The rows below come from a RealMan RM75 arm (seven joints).
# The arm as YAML. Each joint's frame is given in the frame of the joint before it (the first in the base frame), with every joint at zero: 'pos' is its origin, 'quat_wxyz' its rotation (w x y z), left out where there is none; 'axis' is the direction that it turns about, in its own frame. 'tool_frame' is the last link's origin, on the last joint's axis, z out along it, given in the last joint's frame.
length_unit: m
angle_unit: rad
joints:
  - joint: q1
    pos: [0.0, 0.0, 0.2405]
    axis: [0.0, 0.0, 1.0]
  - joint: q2
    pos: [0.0, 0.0, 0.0]
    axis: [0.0, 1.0, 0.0]
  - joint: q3
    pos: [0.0, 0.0, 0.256]
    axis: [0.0, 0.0, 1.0]
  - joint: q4
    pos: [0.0, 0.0, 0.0]
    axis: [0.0, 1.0, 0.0]
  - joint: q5
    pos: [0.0, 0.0, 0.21]
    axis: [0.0, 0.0, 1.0]
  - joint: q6
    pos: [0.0, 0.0, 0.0]
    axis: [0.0, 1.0, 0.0]
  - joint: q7
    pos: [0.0, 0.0, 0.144]
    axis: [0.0, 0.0, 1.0]
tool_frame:
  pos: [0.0, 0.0, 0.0]
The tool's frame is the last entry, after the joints.
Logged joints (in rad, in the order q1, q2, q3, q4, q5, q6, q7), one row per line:
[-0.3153, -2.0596, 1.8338, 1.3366, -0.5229, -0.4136, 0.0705]
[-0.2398, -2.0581, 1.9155, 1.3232, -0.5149, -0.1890, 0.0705]
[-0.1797, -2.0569, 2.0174, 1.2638, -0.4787, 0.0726, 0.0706]
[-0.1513, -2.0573, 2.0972, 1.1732, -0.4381, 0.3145, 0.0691]
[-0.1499, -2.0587, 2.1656, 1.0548, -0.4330, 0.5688, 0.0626]
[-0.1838, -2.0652, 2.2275, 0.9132, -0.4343, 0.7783, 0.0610]
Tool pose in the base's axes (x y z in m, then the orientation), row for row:
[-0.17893, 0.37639, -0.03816, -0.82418, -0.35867, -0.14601, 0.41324]
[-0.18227, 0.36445, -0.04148, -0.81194, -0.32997, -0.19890, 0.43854]
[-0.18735, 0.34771, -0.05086, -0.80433, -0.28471, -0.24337, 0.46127]
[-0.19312, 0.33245, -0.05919, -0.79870, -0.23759, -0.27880, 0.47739]
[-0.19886, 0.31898, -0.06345, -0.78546, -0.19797, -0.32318, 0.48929]
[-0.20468, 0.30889, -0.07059, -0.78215, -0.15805, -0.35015, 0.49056]
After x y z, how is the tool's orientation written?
As a quaternion, x y z w.
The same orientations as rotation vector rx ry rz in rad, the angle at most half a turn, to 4 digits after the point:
[-2.0722, -0.9018, -0.3671]
[-2.0180, -0.8201, -0.4943]
[-1.9787, -0.7004, -0.5987]
[-1.9508, -0.5803, -0.6810]
[-1.9085, -0.4810, -0.7853]
[-1.8994, -0.3838, -0.8503]

